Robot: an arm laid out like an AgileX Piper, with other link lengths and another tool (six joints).
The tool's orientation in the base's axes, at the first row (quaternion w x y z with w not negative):
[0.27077 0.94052 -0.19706 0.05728]
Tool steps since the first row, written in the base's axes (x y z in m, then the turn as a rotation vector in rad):
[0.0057 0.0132 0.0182 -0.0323 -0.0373 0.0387]
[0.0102 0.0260 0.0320 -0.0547 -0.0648 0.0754]
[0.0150 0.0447 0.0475 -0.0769 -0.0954 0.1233]
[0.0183 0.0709 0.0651 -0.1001 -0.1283 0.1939]
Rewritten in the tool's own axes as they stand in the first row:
[0.0046 -0.0037 -0.0224 -0.0086 0.0607 -0.0130]
[0.0074 -0.0087 -0.0409 -0.0119 0.1089 -0.0294]
[0.0087 -0.0176 -0.0640 -0.0116 0.1649 -0.0537]
[0.0066 -0.0307 -0.0928 -0.0065 0.2341 -0.0961]

